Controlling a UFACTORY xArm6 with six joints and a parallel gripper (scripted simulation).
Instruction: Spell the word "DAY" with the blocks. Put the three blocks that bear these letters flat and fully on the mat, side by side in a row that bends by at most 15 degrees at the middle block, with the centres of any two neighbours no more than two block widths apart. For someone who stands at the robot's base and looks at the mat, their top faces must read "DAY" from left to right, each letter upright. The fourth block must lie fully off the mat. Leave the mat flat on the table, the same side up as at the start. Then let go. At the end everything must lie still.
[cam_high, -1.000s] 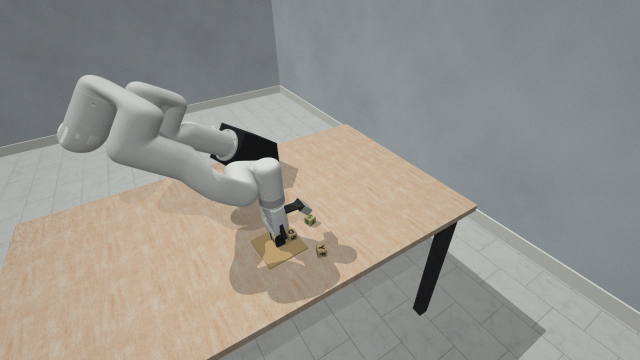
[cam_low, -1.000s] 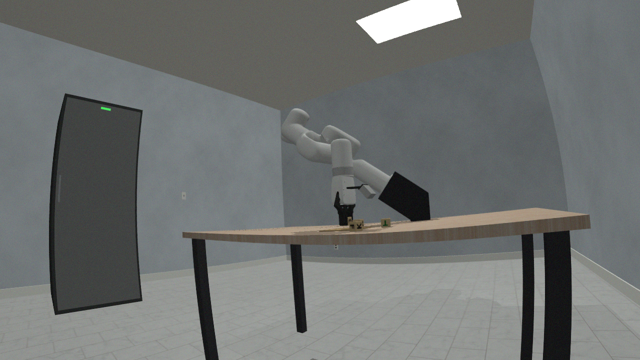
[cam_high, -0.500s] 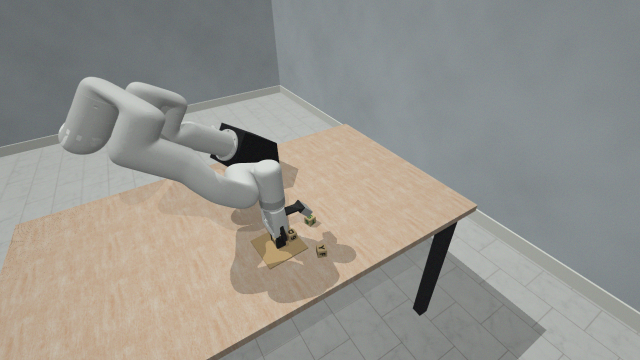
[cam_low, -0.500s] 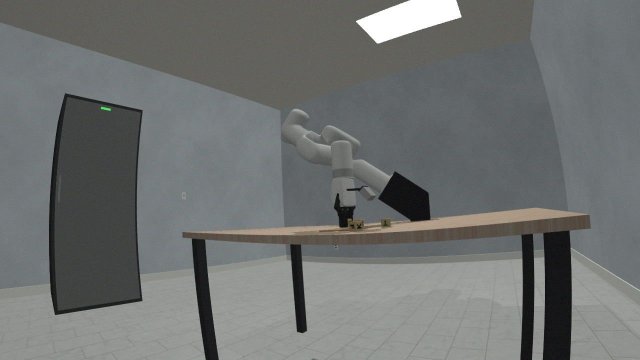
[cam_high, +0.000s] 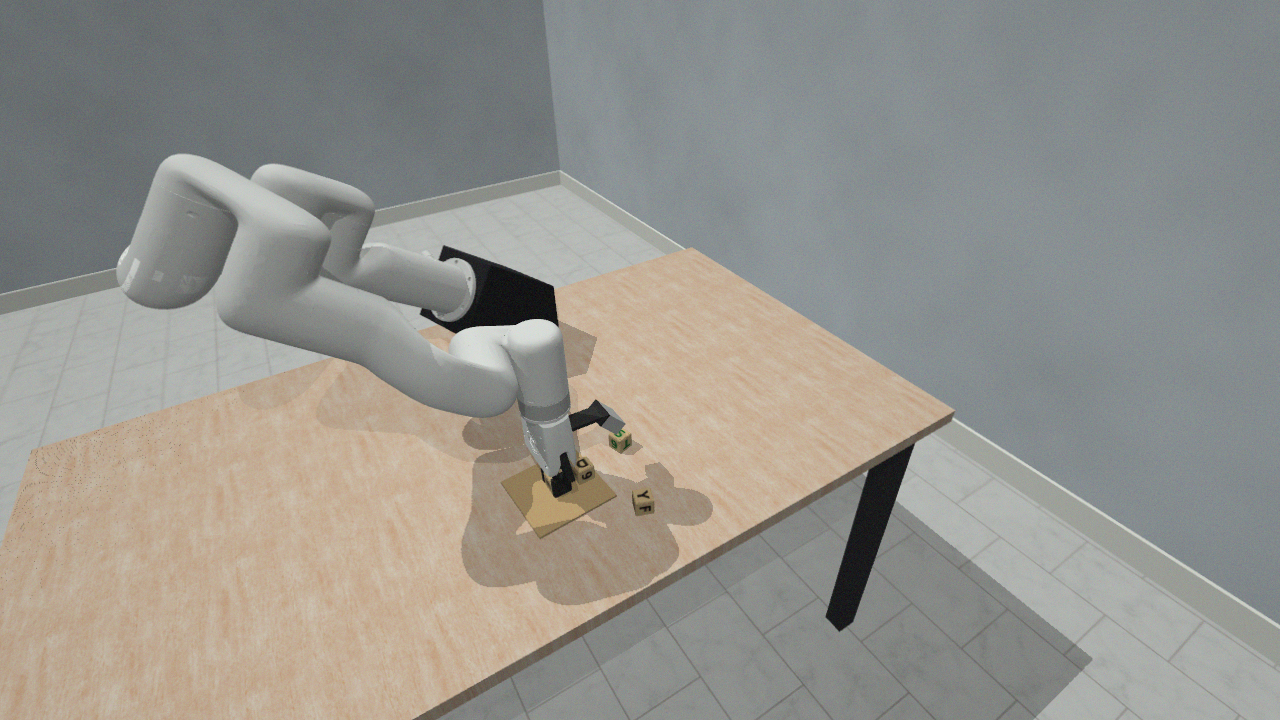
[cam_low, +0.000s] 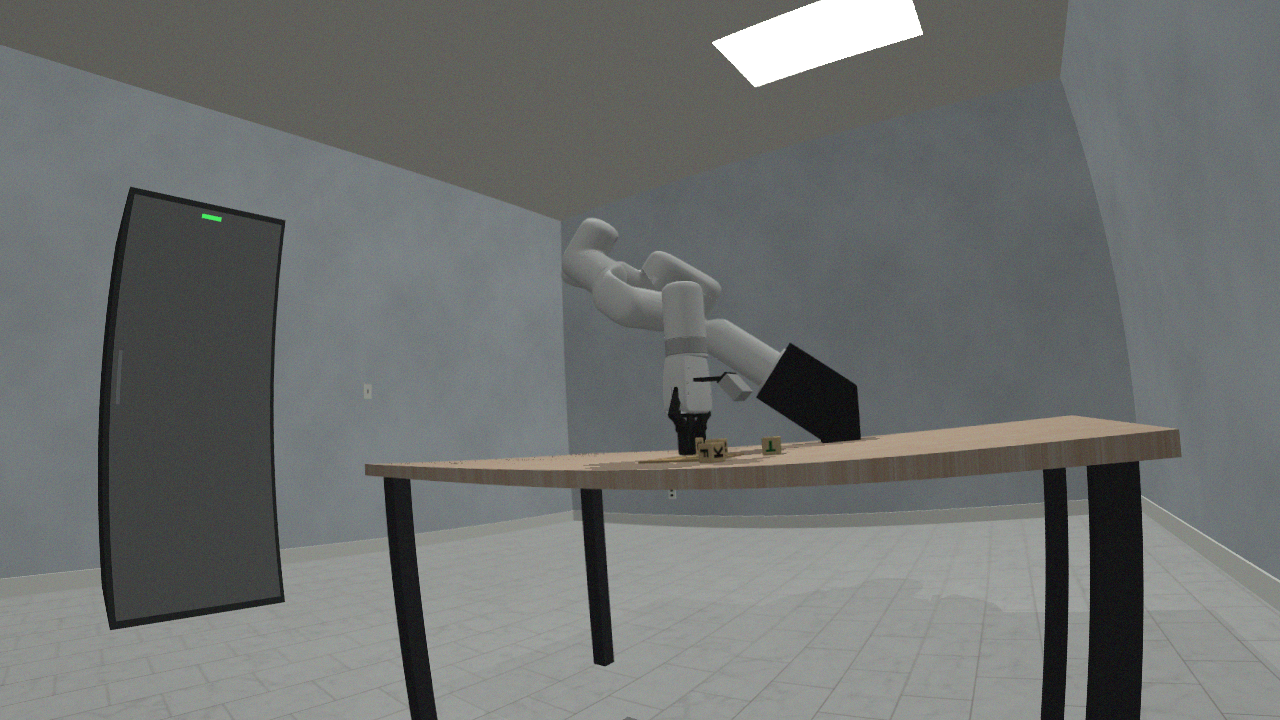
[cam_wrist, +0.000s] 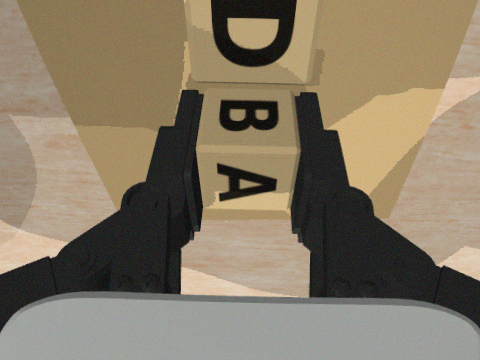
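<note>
The mat is 30 mm below my hand. The rest, counted from my hand: D block (50 mm to the left, 10 mm below).
</note>
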